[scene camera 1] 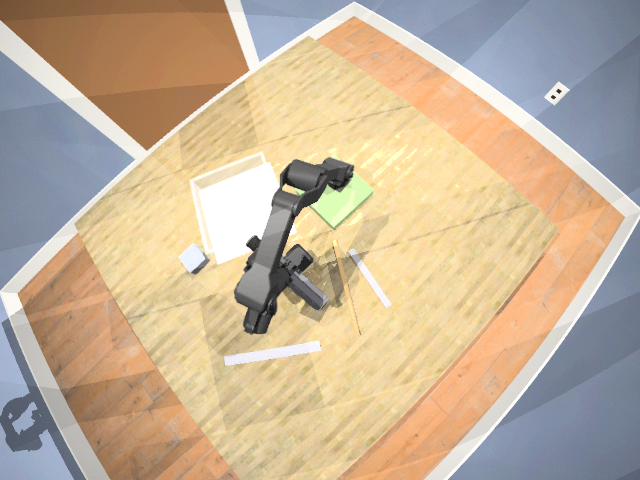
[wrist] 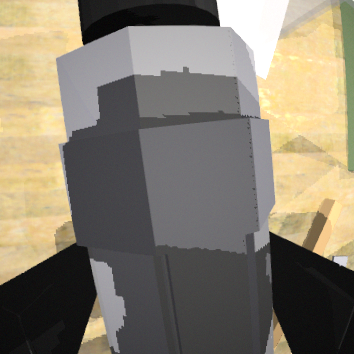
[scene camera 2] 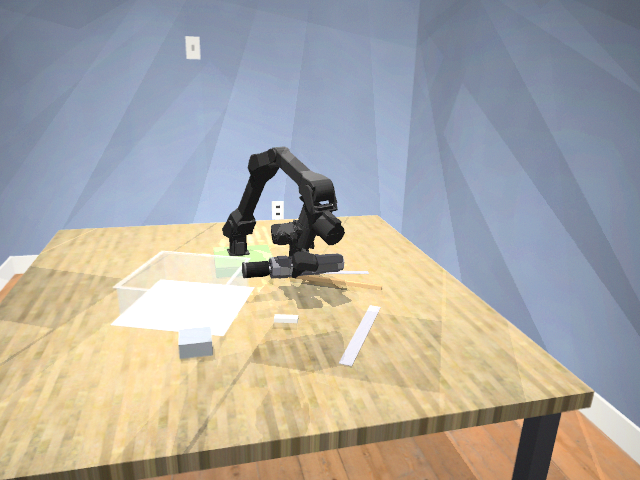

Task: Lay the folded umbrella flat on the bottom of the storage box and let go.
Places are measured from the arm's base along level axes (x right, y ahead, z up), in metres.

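Pixels of known places: gripper, fingertip midpoint: (scene camera 1: 287,270) (wrist: 179,243) (scene camera 2: 292,270); arm's base, link origin: (scene camera 1: 338,180) (scene camera 2: 238,252).
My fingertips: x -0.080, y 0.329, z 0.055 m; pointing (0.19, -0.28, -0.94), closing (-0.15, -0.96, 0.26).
Ahead of a thing's pixels: the offset from my fingertips to its top centre.
The folded umbrella {dx -0.005, dy +0.004, dz +0.045 m} (scene camera 1: 309,290) (scene camera 2: 330,262) (wrist: 200,180) is grey with a black handle. It is roughly level above the table, with a shadow below it in the second scene view. My gripper (scene camera 1: 283,276) (scene camera 2: 305,263) (wrist: 179,243) is shut on its body, one black finger on each side in the wrist view. The arm hides part of the umbrella in the first scene view. The storage box {dx +0.271, dy -0.058, dz +0.009 m} (scene camera 1: 200,217) (scene camera 2: 178,268) has translucent walls and a bright white bottom. The umbrella's handle end points toward it, outside its walls.
A green slab (scene camera 1: 336,209) (scene camera 2: 261,253) lies by the arm's base. A wooden stick {dx -0.152, dy -0.077, dz -0.076 m} (scene camera 1: 346,289) (scene camera 2: 361,285) (wrist: 320,227) and a pale strip {dx -0.191, dy -0.146, dz -0.086 m} (scene camera 1: 370,277) lie beyond the umbrella. Another pale strip {dx -0.109, dy +0.224, dz -0.086 m} (scene camera 1: 272,353) (scene camera 2: 360,335), a grey-blue block {dx +0.283, dy +0.173, dz -0.052 m} (scene camera 1: 193,258) (scene camera 2: 195,342) and a small white block {dx +0.050, dy +0.109, dz -0.076 m} (scene camera 2: 285,318) lie nearby.
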